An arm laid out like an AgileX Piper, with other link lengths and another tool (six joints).
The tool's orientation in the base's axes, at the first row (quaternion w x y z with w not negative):
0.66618, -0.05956, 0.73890, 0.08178
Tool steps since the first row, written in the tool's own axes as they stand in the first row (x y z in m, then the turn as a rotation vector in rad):
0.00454, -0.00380, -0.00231, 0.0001, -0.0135, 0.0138
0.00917, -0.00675, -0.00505, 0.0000, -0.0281, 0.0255
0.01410, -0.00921, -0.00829, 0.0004, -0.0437, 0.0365
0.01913, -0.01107, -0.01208, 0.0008, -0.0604, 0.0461
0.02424, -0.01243, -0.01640, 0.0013, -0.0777, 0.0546
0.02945, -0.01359, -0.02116, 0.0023, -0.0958, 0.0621
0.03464, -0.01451, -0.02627, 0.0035, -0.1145, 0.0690
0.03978, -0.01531, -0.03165, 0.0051, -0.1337, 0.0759
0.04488, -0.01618, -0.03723, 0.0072, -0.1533, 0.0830
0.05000, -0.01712, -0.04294, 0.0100, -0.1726, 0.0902
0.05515, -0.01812, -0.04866, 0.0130, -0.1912, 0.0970
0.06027, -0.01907, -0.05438, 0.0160, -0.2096, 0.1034
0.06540, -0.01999, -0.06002, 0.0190, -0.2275, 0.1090
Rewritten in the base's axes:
-0.00198, -0.00409, -0.00444, 0.0161, -0.0105, -0.0020
-0.00456, -0.00743, -0.00890, 0.0304, -0.0224, -0.0037
-0.00775, -0.01039, -0.01358, 0.0441, -0.0355, -0.0058
-0.01161, -0.01286, -0.01828, 0.0567, -0.0499, -0.0079
-0.01609, -0.01495, -0.02299, 0.0684, -0.0652, -0.0099
-0.02105, -0.01693, -0.02775, 0.0792, -0.0814, -0.0124
-0.02640, -0.01875, -0.03244, 0.0894, -0.0983, -0.0151
-0.03202, -0.02050, -0.03705, 0.0998, -0.1157, -0.0181
-0.03783, -0.02236, -0.04160, 0.1103, -0.1334, -0.0217
-0.04375, -0.02432, -0.04617, 0.1209, -0.1508, -0.0260
-0.04967, -0.02634, -0.05076, 0.1308, -0.1676, -0.0305
-0.05560, -0.02830, -0.05533, 0.1404, -0.1843, -0.0348
-0.06145, -0.03023, -0.05991, 0.1491, -0.2006, -0.0391

